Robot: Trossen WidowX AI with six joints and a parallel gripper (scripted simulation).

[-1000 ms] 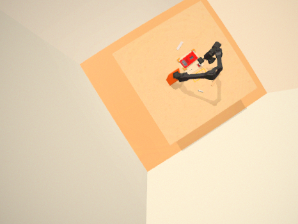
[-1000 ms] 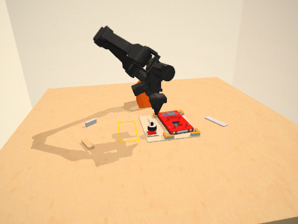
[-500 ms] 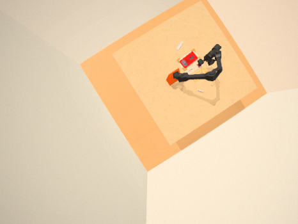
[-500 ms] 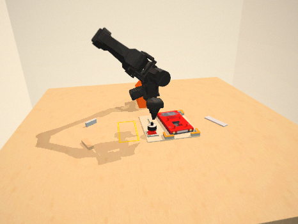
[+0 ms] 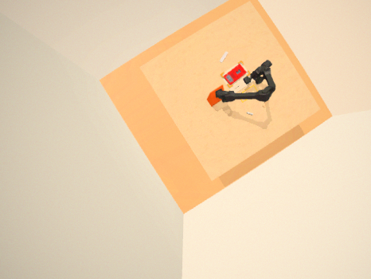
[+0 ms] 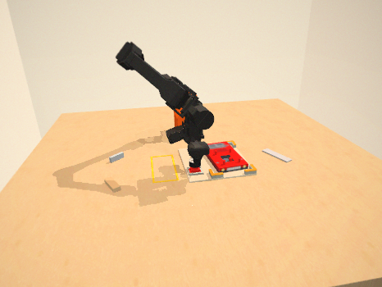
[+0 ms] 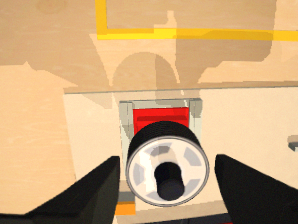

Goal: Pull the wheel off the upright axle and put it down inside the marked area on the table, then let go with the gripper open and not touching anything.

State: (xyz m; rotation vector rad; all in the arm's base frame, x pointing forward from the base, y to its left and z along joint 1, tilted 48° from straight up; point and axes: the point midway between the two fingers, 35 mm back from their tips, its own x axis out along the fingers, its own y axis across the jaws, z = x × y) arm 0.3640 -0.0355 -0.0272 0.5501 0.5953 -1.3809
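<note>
Right now my gripper tip is right at the black wheel. The rest, counted from my gripper tip: tan block: 27 cm to the right, 5 cm ahead, 3 cm below; black axle: right at my gripper tip.
</note>
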